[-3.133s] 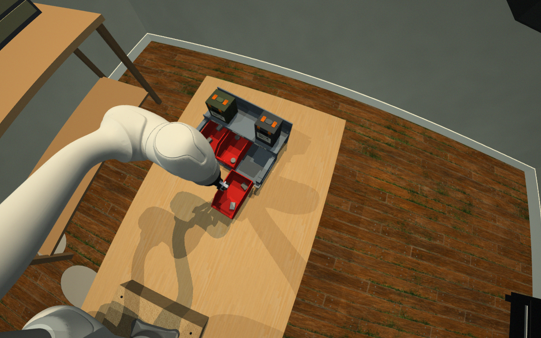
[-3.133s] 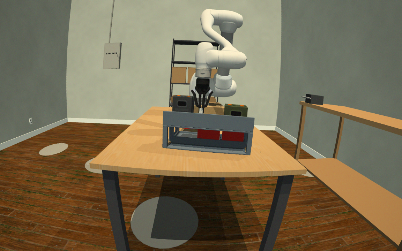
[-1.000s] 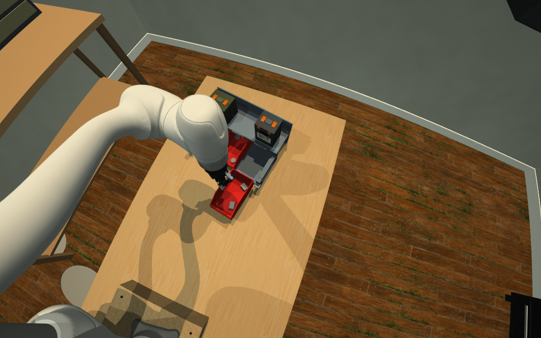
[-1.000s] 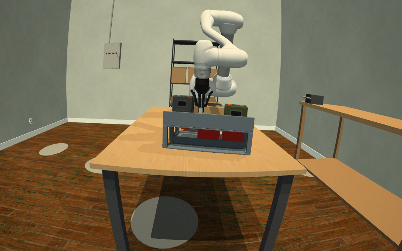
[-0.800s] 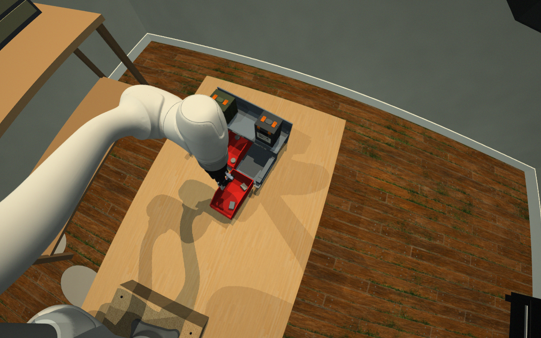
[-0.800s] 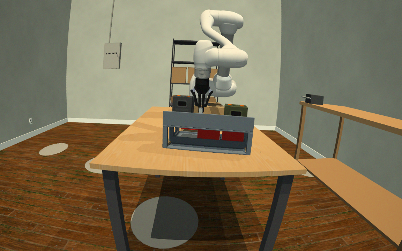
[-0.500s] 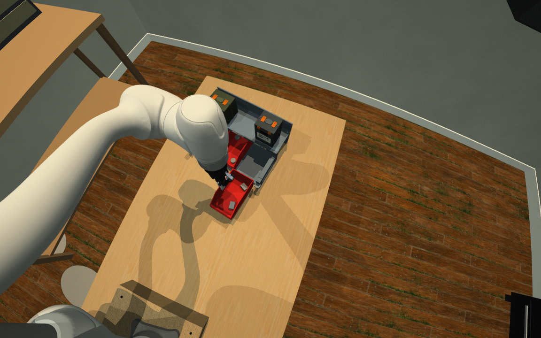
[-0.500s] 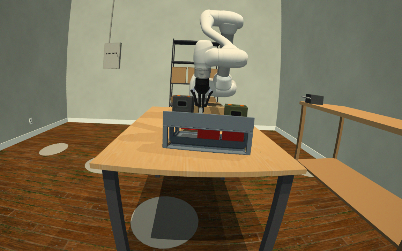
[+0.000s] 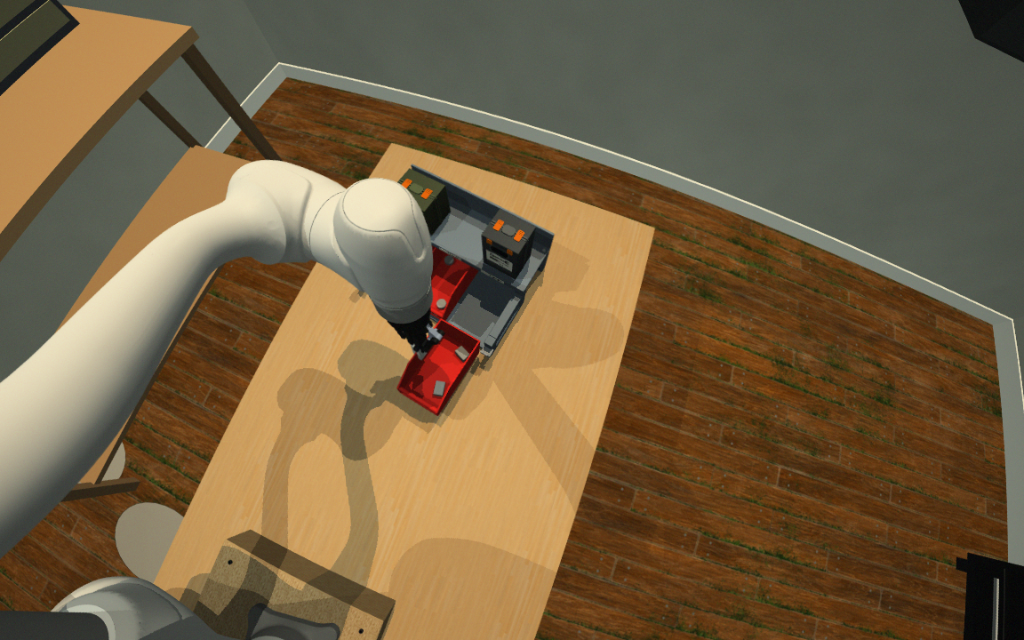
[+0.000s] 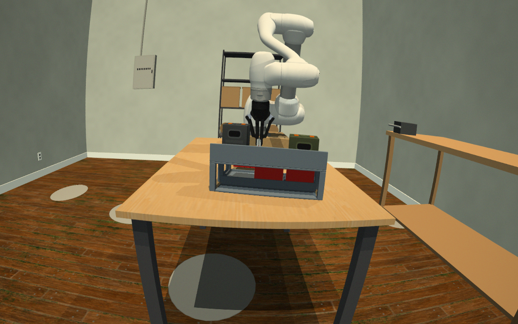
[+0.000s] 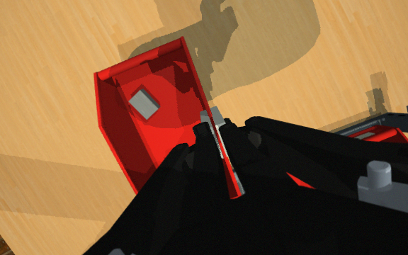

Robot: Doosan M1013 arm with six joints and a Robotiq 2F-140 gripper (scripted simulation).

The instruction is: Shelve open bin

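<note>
The front lip is 10 cm below my hand, 10 cm ahead of it and 3 cm to the left of it.
</note>
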